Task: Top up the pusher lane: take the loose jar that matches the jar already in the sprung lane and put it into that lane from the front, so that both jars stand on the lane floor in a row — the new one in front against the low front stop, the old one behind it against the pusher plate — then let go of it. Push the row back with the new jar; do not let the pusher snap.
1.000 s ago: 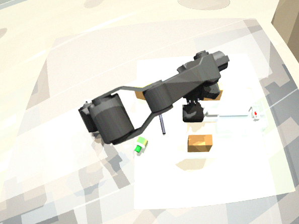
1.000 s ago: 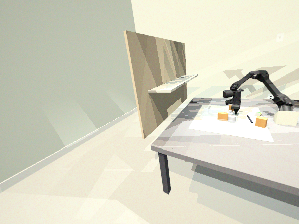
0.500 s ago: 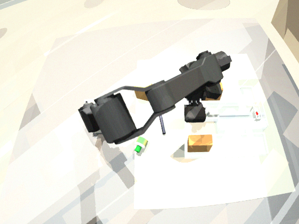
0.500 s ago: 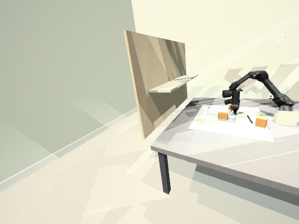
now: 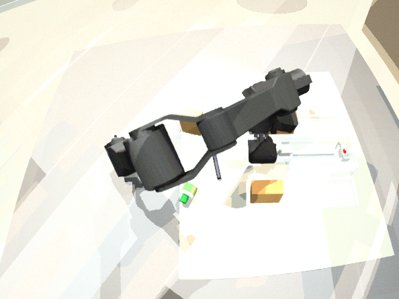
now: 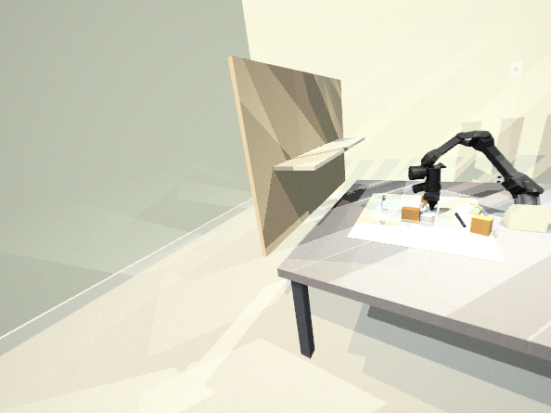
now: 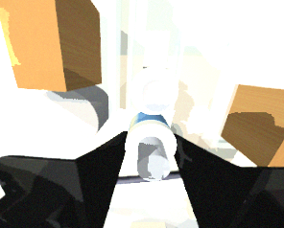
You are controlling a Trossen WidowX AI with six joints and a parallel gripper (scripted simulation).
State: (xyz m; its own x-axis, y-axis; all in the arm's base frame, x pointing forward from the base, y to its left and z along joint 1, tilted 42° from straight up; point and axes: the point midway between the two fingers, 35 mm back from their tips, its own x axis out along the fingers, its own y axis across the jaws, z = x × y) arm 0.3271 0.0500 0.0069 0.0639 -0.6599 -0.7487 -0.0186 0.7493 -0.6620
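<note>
Now: gripper tip 110 mm past the dark rod, 10 mm to the left of it and 50 mm above it. Round my gripper tip: red mark (230 mm ahead, 40 mm to the right, 20 mm above); shelf (510 mm ahead, 40 mm to the left, 310 mm above).
</note>
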